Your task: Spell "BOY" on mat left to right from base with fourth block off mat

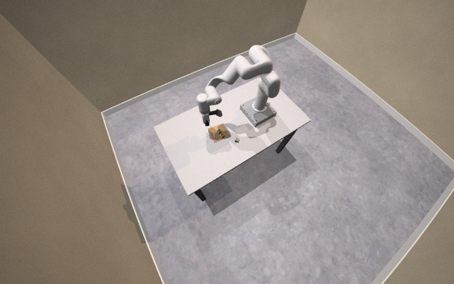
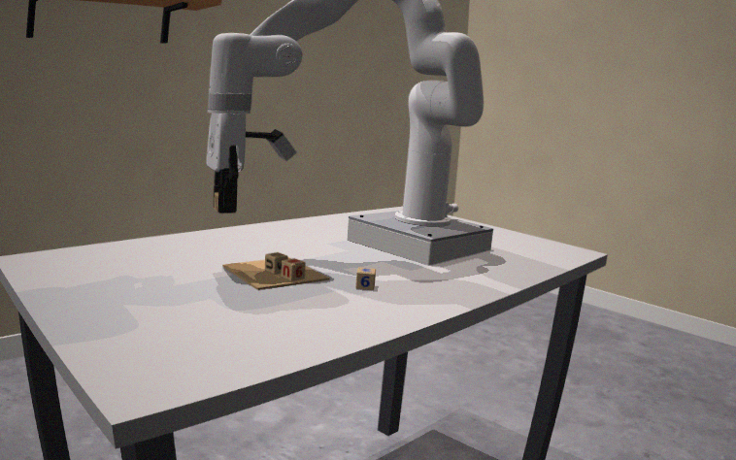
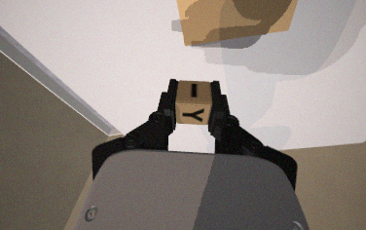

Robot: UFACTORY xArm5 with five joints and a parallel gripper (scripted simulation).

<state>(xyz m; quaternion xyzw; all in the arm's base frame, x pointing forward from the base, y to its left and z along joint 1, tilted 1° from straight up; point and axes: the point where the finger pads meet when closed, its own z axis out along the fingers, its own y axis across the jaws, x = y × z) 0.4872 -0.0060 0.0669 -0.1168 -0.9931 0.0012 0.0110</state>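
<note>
The wooden block lies 11 cm below my hand, 7 cm behind it and 6 cm to the left of it. The rest, counted from my hand: tan mat (12 cm below, 7 cm behind, 6 cm to the left).
</note>
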